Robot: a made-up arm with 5 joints.
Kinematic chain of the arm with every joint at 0, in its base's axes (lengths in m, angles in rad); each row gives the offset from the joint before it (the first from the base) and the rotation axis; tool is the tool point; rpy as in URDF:
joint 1: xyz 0.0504 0 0.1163 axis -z
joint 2: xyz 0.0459 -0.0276 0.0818 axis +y
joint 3: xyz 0.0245 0 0.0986 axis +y
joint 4: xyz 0.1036 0 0.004 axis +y
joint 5: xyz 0.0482 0.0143 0 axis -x
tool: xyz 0 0 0 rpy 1.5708 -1.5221 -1.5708
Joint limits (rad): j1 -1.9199..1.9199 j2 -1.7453..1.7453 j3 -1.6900..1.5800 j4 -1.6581..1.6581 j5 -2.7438..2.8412
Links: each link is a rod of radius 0.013 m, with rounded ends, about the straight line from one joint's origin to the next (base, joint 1, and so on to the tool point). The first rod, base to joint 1, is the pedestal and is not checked.
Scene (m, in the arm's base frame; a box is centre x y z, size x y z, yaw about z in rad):
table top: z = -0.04
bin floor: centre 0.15 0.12 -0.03 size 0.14 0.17 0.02 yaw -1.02
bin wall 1: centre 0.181 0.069 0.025 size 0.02 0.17 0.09 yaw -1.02
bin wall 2: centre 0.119 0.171 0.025 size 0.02 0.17 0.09 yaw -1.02
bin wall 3: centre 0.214 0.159 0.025 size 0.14 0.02 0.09 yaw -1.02
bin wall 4: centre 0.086 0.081 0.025 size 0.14 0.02 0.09 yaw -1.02
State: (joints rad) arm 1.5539 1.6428 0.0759 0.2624 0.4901
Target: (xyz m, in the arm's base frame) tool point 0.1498 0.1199 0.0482
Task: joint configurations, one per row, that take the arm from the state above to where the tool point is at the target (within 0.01 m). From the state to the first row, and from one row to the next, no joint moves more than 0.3 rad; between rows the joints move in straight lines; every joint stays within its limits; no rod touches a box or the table.
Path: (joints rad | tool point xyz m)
1: 1.3020 1.5328 0.0432 0.2795 0.4354 | 0.0735 -0.1340 0.0275
2: 1.0501 1.4228 0.0106 0.2966 0.3807 | 0.1172 -0.1433 0.0387
3: 0.7982 1.3129 -0.0221 0.3137 0.3261 | 0.1654 -0.1370 0.0529
4: 0.5464 1.2029 -0.0548 0.3308 0.2714 | 0.2120 -0.1139 0.0699
5: 0.2945 1.0929 -0.0874 0.3479 0.2167 | 0.2513 -0.0748 0.0893
6: 0.0426 0.9829 -0.1201 0.3650 0.1620 | 0.2778 -0.0230 0.1109
7: -0.2091 0.9002 0.0412 0.4430 0.2440 | 0.2601 0.0309 0.1114
8: -0.4608 0.8174 0.2025 0.5210 0.3261 | 0.2298 0.0742 0.1133
9: -0.7124 0.7347 0.3638 0.5989 0.4081 | 0.1914 0.1042 0.1166
10: -0.9641 0.6520 0.5251 0.6769 0.4901 | 0.1498 0.1199 0.1212
11: -0.9641 0.8780 0.3888 0.5564 0.4901 | 0.1527 0.1240 0.0979
12: -0.9641 1.1040 0.2526 0.4360 0.4901 | 0.1527 0.1241 0.0732
13: -0.9641 1.3300 0.1164 0.3155 0.4901 | 0.1498 0.1199 0.0482

